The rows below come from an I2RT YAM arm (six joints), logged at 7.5 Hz.
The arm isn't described. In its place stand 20 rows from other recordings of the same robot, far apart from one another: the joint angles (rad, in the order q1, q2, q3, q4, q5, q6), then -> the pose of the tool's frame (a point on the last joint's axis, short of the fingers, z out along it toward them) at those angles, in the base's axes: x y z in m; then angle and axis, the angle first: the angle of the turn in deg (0 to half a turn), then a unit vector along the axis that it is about.
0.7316, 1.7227, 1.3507, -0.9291, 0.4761, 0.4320 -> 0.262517, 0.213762, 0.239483, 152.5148, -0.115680, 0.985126, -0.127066
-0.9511, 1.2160, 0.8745, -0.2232, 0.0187, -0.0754 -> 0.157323, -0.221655, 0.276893, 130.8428, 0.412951, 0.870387, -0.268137
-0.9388, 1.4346, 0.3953, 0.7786, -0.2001, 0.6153 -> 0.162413, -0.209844, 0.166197, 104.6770, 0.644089, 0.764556, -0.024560
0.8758, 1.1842, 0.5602, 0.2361, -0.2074, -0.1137 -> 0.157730, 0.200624, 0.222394, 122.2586, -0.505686, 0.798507, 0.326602
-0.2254, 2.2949, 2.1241, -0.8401, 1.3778, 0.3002 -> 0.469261, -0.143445, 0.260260, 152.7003, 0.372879, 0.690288, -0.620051
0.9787, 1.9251, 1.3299, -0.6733, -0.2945, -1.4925 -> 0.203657, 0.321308, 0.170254, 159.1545, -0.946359, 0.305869, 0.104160
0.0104, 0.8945, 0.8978, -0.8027, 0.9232, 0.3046 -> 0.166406, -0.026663, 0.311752, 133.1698, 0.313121, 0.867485, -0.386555
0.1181, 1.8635, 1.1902, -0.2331, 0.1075, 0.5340 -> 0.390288, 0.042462, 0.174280, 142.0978, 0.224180, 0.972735, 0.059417
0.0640, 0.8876, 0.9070, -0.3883, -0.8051, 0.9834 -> 0.187137, 0.037710, 0.347410, 146.4144, 0.144332, 0.813041, 0.564033
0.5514, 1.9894, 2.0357, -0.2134, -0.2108, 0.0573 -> 0.402033, 0.256009, 0.407884, 107.9038, -0.311149, 0.890197, 0.332769
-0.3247, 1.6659, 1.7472, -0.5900, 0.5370, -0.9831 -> 0.350289, -0.137127, 0.405067, 151.2319, -0.146222, 0.857037, -0.494072
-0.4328, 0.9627, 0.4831, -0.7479, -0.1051, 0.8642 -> 0.138683, -0.059959, 0.167339, 162.1036, 0.594378, 0.799342, 0.088135
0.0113, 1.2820, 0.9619, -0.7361, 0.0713, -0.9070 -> 0.250159, 0.000291, 0.251102, 155.2509, -0.430189, 0.891091, -0.144550
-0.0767, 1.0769, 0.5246, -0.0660, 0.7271, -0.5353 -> 0.214421, -0.040211, 0.210182, 143.4742, -0.031639, 0.890820, -0.453254
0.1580, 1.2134, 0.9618, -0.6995, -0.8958, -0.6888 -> 0.228455, 0.064543, 0.279587, 136.1493, -0.509975, 0.785169, 0.351333
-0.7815, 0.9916, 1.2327, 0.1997, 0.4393, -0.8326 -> 0.127865, -0.148201, 0.496526, 121.8633, 0.195204, 0.603039, -0.773459
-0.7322, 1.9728, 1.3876, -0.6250, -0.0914, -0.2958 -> 0.299123, -0.264509, 0.168730, 159.4834, 0.208069, 0.976849, -0.049733
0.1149, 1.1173, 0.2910, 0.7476, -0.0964, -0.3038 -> 0.221704, 0.029036, 0.202689, 94.5830, -0.250992, 0.967200, -0.039074
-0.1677, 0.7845, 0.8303, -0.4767, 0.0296, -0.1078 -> 0.172091, -0.030202, 0.325392, 115.6228, 0.039219, 0.993998, -0.102124
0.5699, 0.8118, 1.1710, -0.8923, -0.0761, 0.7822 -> 0.117163, 0.078296, 0.391688, 137.0788, 0.078634, 0.929306, 0.360842
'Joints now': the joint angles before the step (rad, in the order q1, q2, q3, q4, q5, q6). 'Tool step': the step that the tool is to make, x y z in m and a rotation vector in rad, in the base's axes. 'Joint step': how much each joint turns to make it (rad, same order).
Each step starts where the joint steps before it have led.
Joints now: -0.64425 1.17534 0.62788 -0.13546 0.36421 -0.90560
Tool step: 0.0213 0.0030 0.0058 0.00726 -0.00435 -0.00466
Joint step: 0.06530 0.06700 0.07072 -0.02530 0.04841 0.05534
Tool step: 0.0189 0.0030 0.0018 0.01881 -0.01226 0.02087
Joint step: 0.04818 0.06130 0.05379 -0.00736 0.00601 0.03808
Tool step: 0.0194 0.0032 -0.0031 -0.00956 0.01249 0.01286
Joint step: 0.04812 0.07102 0.04258 0.01627 0.03595 0.01391
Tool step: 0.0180 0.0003 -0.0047 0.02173 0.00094 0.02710
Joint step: 0.02730 0.07256 0.04615 0.00895 -0.01264 0.01568
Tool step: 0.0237 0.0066 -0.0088 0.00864 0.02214 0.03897
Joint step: 0.05231 0.08990 0.05289 0.00933 0.01058 0.00914
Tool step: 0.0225 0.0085 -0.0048 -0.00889 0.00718 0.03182
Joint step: 0.05159 0.07450 0.05509 0.01294 0.02173 0.00687
